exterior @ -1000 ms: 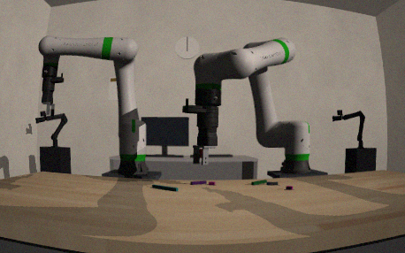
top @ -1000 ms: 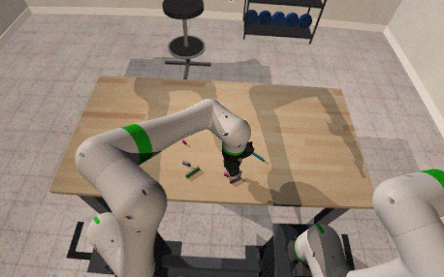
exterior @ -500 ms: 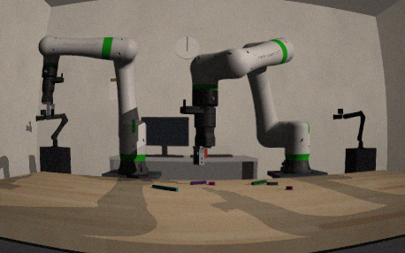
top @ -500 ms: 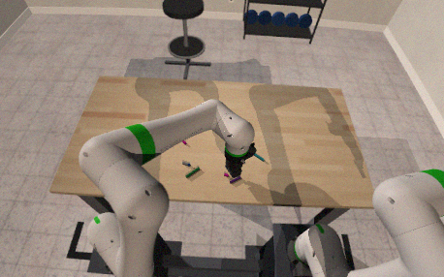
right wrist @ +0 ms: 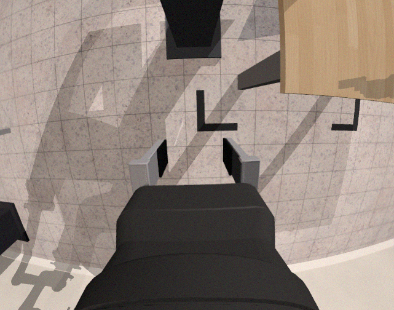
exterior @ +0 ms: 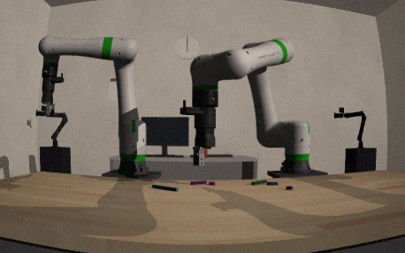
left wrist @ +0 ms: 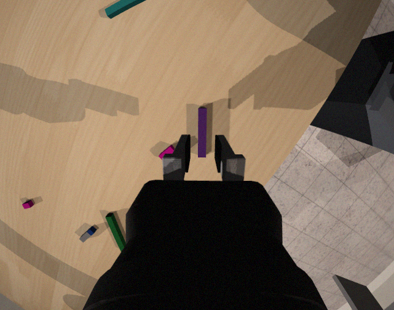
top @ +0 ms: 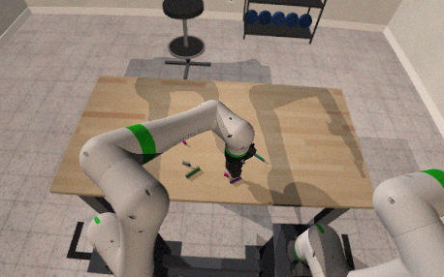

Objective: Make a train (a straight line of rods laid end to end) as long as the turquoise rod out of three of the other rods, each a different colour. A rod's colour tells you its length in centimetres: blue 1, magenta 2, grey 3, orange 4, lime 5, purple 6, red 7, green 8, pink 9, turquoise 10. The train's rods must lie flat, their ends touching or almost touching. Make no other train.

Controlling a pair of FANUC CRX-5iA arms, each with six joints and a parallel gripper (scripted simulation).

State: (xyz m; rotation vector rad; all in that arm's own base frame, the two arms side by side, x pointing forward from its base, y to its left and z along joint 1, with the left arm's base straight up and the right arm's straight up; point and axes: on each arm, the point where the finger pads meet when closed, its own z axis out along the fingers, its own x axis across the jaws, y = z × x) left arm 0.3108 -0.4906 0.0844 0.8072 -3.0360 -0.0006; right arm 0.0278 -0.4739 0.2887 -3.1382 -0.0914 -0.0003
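Observation:
Now: the purple rod 80 mm below my left hand. From my left hand the other things lie so: blue rod (70 mm ahead, 240 mm to the left, 80 mm below); green rod (30 mm ahead, 210 mm to the left, 80 mm below); turquoise rod (150 mm ahead, 110 mm to the right, 80 mm below).

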